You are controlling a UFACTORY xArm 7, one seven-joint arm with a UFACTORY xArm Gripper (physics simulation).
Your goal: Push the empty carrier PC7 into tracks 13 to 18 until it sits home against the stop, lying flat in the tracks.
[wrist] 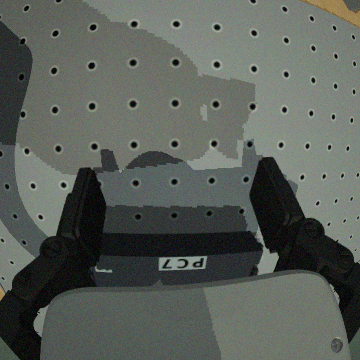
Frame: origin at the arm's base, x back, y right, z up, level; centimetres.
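Seen in the pictures: gripper, fingertip midpoint: (177,180).
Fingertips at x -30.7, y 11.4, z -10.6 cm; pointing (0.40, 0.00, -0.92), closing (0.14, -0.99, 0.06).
Offsets run from my fingertips to a thing's middle. "spot": to the spot under its first point. Level surfaces: height alone.
The carrier PC7 @[dy -1.2, dx -21.1, dz -1.1 cm] (135,271) shows low in the wrist view as a dark end piece with a black edge along its top and a white label that reads PC7 upside down. My gripper (177,180) is open. Its two black fingers stand wide apart, one near each side of the carrier's end, with nothing held between them. The grey plate at the bottom of the view hides the rest of the carrier. The tracks 13 to 18 and the stop do not show, so I cannot tell how the carrier sits in them.
A pale grey board with rows of small dark holes @[spot: dy -8.9, dx +3.6, dz -2.6 cm] (300,125) lies beyond the labelled end and around the fingers. Dark shadows fall across it. A strip of wood-coloured surface @[dz -3.9 cm] (332,11) shows past the board's edge at the upper right.
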